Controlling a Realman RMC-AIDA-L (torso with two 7-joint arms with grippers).
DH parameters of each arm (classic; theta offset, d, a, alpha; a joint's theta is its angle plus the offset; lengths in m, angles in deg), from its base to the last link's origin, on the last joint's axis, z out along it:
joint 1: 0 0.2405 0 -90
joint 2: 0 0 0 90
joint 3: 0 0.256 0 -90
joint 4: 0 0 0 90
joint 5: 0 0.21 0 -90
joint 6: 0 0 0 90
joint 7: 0 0.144 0 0
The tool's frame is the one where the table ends.
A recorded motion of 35 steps. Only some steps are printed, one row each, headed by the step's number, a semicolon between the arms.
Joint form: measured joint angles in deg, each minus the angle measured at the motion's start. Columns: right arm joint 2, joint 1, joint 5, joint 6, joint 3, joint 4, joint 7; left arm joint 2, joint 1, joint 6, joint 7, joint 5, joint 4, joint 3.
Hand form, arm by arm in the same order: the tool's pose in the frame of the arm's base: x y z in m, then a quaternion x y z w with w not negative. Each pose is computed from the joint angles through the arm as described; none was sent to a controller.
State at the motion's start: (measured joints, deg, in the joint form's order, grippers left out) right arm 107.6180 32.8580 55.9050 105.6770 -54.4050 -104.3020 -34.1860; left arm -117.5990 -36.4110 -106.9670 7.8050 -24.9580 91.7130 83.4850
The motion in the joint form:
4: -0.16 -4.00 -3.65 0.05 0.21 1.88 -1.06; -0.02 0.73 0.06 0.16 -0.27 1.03 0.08
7: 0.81 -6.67 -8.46 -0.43 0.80 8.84 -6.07; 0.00 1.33 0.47 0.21 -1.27 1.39 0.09
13: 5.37 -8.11 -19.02 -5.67 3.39 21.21 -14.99; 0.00 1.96 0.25 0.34 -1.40 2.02 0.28
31: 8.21 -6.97 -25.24 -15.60 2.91 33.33 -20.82; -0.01 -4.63 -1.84 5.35 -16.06 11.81 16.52
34: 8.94 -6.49 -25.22 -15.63 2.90 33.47 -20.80; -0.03 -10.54 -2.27 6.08 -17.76 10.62 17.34
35: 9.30 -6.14 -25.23 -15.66 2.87 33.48 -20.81; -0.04 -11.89 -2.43 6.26 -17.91 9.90 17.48
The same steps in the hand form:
4: 0.1541 0.3296 0.1684 -0.91853 0.29034 -0.01612 0.26786; -0.1488 0.3277 0.0334 -0.83972 -0.43633 0.23300 0.22405
7: 0.1998 0.3276 0.1585 -0.90536 0.33839 -0.05144 0.25132; -0.1490 0.3262 0.0325 -0.84252 -0.43705 0.22591 0.21937
13: 0.2635 0.3259 0.1254 -0.88349 0.39613 -0.09078 0.23298; -0.1503 0.3237 0.0329 -0.84286 -0.43671 0.22646 0.21814
31: 0.2996 0.3336 0.0849 -0.87791 0.40605 -0.11869 0.22431; -0.0623 0.2727 -0.0130 -0.95061 -0.18577 0.23285 0.08721
34: 0.2953 0.3351 0.0792 -0.88072 0.40412 -0.11371 0.21928; -0.0368 0.2732 -0.0176 -0.95925 -0.13240 0.23766 0.07637
35: 0.2923 0.3365 0.0766 -0.88263 0.40166 -0.11135 0.21731; -0.0326 0.2742 -0.0189 -0.95951 -0.12360 0.24185 0.07463

